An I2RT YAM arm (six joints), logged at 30 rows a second.
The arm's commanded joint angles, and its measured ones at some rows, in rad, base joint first. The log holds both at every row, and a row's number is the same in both.
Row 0, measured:
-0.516 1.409 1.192 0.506 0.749 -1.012
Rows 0 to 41, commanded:
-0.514 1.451 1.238 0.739 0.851 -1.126
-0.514 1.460 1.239 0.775 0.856 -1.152
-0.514 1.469 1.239 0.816 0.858 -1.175
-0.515 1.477 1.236 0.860 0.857 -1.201
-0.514 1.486 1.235 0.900 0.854 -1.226
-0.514 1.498 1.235 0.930 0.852 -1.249
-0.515 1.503 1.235 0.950 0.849 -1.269
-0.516 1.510 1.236 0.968 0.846 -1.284
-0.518 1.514 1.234 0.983 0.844 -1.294
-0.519 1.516 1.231 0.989 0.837 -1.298
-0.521 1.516 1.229 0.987 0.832 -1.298
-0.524 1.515 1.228 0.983 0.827 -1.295
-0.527 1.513 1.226 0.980 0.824 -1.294
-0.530 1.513 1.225 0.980 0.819 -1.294
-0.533 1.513 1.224 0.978 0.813 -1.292
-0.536 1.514 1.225 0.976 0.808 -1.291
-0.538 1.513 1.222 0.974 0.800 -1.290
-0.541 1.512 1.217 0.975 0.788 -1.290
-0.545 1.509 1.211 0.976 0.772 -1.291
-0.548 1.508 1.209 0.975 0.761 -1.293
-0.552 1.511 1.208 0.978 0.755 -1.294
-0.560 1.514 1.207 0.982 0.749 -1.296
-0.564 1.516 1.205 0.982 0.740 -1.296
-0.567 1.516 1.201 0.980 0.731 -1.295
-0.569 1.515 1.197 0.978 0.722 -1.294
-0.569 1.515 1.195 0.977 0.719 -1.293
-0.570 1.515 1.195 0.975 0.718 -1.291
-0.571 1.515 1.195 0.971 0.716 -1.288
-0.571 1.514 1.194 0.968 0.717 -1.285
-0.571 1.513 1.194 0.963 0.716 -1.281
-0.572 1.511 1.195 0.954 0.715 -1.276
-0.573 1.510 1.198 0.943 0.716 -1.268
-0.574 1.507 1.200 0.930 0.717 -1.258
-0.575 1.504 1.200 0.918 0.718 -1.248
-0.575 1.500 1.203 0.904 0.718 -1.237
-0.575 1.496 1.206 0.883 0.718 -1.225
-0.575 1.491 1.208 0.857 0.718 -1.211
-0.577 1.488 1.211 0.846 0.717 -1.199
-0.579 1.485 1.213 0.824 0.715 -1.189
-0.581 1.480 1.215 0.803 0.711 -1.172
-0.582 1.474 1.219 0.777 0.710 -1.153
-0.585 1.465 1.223 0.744 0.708 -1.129
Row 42, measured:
-0.566 1.516 1.192 0.829 0.732 -1.234
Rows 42 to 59, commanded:
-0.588 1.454 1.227 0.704 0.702 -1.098
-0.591 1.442 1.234 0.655 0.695 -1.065
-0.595 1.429 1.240 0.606 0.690 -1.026
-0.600 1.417 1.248 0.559 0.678 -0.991
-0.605 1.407 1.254 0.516 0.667 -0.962
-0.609 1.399 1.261 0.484 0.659 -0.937
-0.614 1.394 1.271 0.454 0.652 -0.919
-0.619 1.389 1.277 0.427 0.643 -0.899
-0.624 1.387 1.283 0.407 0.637 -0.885
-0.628 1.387 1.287 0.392 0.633 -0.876
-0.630 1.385 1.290 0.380 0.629 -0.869
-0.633 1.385 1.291 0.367 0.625 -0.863
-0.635 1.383 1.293 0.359 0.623 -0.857
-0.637 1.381 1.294 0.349 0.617 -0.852
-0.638 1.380 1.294 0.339 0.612 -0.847
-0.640 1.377 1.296 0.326 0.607 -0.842
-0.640 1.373 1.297 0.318 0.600 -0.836
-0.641 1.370 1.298 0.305 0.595 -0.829
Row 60, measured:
-0.603 1.412 1.255 0.346 0.609 -0.874
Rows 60 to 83, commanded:
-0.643 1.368 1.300 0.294 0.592 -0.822
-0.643 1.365 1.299 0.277 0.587 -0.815
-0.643 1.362 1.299 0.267 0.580 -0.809
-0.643 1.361 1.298 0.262 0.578 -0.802
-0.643 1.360 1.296 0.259 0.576 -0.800
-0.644 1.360 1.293 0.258 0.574 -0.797
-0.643 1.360 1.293 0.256 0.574 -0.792
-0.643 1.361 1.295 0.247 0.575 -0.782
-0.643 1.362 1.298 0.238 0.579 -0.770
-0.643 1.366 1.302 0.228 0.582 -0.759
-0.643 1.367 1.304 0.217 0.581 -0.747
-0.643 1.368 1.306 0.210 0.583 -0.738
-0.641 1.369 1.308 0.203 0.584 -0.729
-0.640 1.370 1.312 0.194 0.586 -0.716
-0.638 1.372 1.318 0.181 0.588 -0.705
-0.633 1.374 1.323 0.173 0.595 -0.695
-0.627 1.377 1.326 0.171 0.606 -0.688
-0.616 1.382 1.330 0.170 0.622 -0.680
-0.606 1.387 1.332 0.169 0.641 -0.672
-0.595 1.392 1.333 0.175 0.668 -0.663
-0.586 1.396 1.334 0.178 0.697 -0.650
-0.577 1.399 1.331 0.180 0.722 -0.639
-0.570 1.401 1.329 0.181 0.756 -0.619
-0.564 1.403 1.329 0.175 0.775 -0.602
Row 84, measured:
-0.593 1.410 1.288 0.158 0.656 -0.690
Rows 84 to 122, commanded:
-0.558 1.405 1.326 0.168 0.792 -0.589
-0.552 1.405 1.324 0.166 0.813 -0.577
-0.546 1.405 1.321 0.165 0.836 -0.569
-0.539 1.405 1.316 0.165 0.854 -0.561
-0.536 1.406 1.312 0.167 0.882 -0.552
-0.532 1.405 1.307 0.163 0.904 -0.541
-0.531 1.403 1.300 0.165 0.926 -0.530
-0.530 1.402 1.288 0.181 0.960 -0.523
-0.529 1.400 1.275 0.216 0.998 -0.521
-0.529 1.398 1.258 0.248 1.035 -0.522
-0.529 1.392 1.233 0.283 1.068 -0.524
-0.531 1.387 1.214 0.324 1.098 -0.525
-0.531 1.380 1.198 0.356 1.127 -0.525
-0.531 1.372 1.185 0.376 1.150 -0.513
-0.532 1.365 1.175 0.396 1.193 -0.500
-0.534 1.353 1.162 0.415 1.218 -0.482
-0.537 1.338 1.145 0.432 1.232 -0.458
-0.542 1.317 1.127 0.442 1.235 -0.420
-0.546 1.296 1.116 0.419 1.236 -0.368
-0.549 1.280 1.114 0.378 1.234 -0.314
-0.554 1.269 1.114 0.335 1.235 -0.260
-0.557 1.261 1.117 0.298 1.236 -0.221
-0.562 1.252 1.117 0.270 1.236 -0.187
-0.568 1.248 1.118 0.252 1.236 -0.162
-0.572 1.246 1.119 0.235 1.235 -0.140
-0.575 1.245 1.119 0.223 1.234 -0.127
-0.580 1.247 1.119 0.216 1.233 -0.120
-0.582 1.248 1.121 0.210 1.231 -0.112
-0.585 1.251 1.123 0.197 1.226 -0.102
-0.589 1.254 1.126 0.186 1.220 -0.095
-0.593 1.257 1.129 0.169 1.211 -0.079
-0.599 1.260 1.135 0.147 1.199 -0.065
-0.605 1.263 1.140 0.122 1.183 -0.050
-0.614 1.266 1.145 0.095 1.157 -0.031
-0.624 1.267 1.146 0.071 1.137 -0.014
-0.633 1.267 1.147 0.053 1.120 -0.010
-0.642 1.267 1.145 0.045 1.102 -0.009
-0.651 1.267 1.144 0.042 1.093 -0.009
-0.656 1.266 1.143 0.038 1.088 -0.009
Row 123, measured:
-0.626 1.266 1.108 0.084 1.143 -0.078
